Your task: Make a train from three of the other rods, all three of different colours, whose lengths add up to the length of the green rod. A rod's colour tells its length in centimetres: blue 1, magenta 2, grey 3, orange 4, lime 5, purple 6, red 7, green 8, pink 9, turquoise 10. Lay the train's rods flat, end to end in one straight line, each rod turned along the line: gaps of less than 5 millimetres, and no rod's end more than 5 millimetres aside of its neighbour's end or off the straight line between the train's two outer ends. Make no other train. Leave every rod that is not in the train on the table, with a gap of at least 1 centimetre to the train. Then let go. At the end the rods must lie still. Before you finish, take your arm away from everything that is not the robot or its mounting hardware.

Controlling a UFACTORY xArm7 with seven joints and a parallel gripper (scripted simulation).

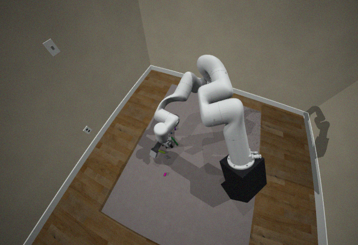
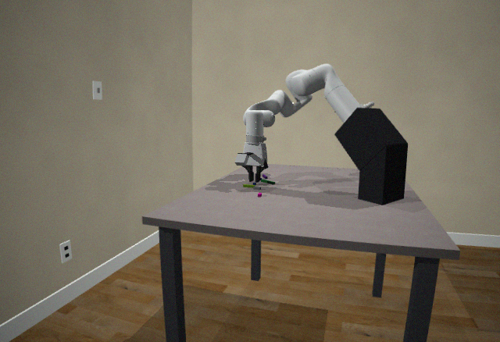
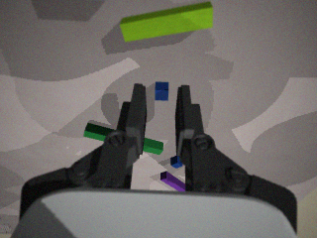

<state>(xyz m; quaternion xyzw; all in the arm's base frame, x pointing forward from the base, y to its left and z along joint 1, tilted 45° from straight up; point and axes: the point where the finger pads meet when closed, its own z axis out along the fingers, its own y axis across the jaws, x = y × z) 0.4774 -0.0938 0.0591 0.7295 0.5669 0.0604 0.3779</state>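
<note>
The lime rod is 50 mm to the left of my hand, 30 mm below it and 20 mm ahead of it. Round my hand: grey rod (80 mm to the left, 30 mm below, 10 mm behind); then green rod (60 mm behind, 40 mm to the right, 30 mm below); then purple rod (160 mm to the right, 50 mm behind, 30 mm below).
</note>
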